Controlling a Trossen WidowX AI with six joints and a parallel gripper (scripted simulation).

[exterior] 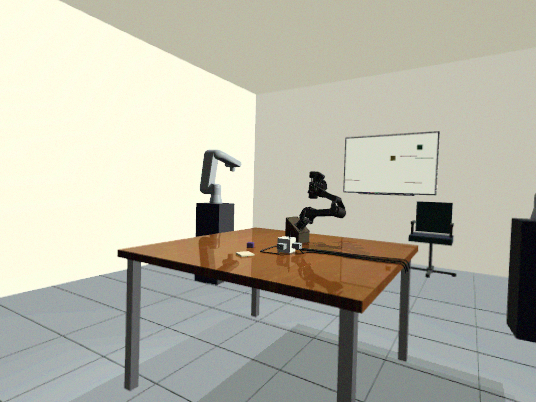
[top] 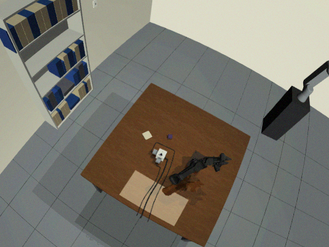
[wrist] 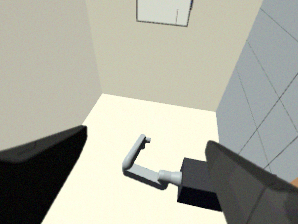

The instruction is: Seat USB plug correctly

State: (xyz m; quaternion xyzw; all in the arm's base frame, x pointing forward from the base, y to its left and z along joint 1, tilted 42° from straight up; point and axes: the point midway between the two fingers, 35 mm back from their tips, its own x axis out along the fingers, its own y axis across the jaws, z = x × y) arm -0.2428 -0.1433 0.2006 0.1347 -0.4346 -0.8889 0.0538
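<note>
My gripper tip is 550 mm short of the USB plug, 50 mm to the right of it and 300 mm above it. Round my gripper tip: purple block (550 mm ahead, 200 mm to the right, 380 mm below); note pad (760 mm ahead, 110 mm to the right, 390 mm below).
</note>
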